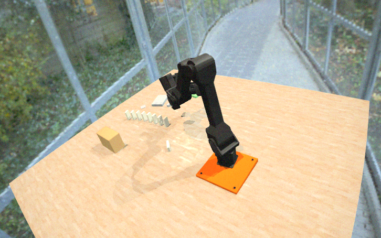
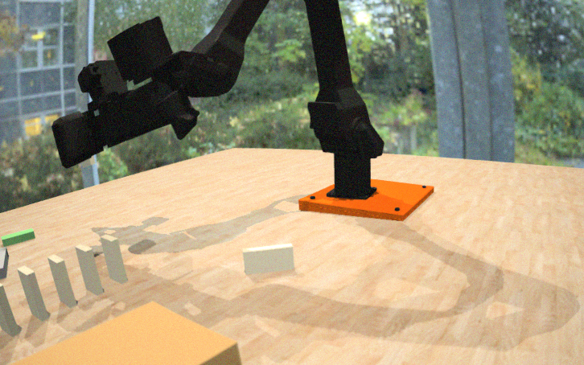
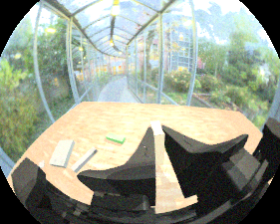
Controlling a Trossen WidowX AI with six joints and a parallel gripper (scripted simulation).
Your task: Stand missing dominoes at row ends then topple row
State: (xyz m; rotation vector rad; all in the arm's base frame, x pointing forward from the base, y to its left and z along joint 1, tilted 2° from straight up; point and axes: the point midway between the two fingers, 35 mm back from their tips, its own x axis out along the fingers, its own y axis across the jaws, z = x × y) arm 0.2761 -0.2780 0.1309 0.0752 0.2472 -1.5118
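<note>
Right now my gripper tip is 140 mm above the green block, 110 mm to the left of it and 100 mm short of it. Round my gripper tip: grey bar: 170 mm ahead, 140 mm below, 20 mm to the right; tan box: 390 mm to the left, 270 mm ahead, 110 mm below; flat pale plate: 280 mm ahead, 140 mm below, 20 mm to the right.
</note>
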